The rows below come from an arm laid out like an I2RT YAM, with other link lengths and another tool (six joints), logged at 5 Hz.
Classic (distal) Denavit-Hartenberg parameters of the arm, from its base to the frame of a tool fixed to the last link. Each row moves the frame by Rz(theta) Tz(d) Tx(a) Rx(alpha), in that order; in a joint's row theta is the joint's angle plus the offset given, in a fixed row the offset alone. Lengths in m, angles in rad.
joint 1: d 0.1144; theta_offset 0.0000; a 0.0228; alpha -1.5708
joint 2: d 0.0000; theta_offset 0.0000; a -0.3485; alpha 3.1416
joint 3: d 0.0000; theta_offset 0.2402; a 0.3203; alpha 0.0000
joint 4: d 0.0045; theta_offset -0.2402; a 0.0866; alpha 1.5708
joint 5: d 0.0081; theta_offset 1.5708; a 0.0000; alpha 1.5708
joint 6: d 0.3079; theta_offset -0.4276; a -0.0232; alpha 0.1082
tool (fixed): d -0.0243; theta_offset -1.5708; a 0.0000; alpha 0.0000
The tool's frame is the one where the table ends.
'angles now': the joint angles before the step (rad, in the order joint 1, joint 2, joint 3, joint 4, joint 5, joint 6). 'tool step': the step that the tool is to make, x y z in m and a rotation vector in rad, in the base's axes. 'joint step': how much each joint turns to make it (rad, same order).
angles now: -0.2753 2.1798 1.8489 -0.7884 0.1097 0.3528
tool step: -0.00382 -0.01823 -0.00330 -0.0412 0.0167 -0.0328
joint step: -0.0057 0.0127 0.0104 -0.0032 0.0516 0.0053
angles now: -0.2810 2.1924 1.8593 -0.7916 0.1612 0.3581
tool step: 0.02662 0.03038 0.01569 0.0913 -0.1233 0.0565
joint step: -0.0028 -0.0456 -0.0711 0.1181 -0.1355 0.0054
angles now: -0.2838 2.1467 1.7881 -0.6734 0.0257 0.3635
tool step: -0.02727 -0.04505 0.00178 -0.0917 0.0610 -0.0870
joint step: -0.0226 -0.0099 0.0067 -0.0486 0.1235 0.0032
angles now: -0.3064 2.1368 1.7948 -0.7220 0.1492 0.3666
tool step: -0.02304 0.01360 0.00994 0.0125 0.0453 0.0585
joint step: -0.0020 -0.0428 -0.0128 -0.0695 -0.0267 -0.0548
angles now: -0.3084 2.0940 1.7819 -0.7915 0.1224 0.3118
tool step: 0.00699 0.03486 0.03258 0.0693 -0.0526 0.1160
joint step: -0.0005 -0.0462 0.0151 -0.0283 -0.1268 -0.0651
